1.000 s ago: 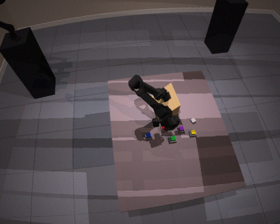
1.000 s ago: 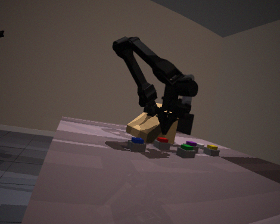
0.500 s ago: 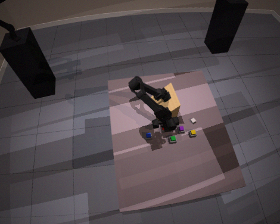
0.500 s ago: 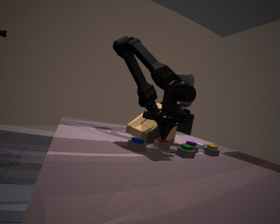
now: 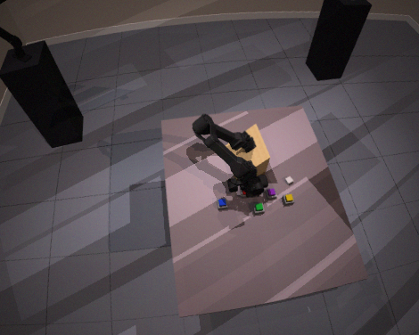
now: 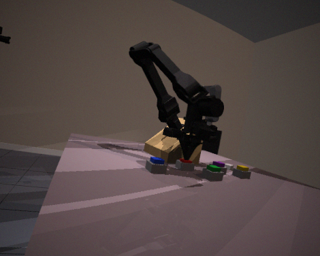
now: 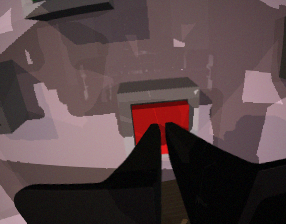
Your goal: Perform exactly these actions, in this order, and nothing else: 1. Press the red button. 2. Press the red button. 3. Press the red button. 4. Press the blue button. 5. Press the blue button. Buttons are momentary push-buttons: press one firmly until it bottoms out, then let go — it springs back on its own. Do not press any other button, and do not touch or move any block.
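My gripper tip is 1 cm above the red button. The rest, counted from my gripper tip: blue button 3 cm ahead, 13 cm to the right; green button 10 cm ahead, 4 cm to the left; purple button 4 cm ahead, 12 cm to the left.
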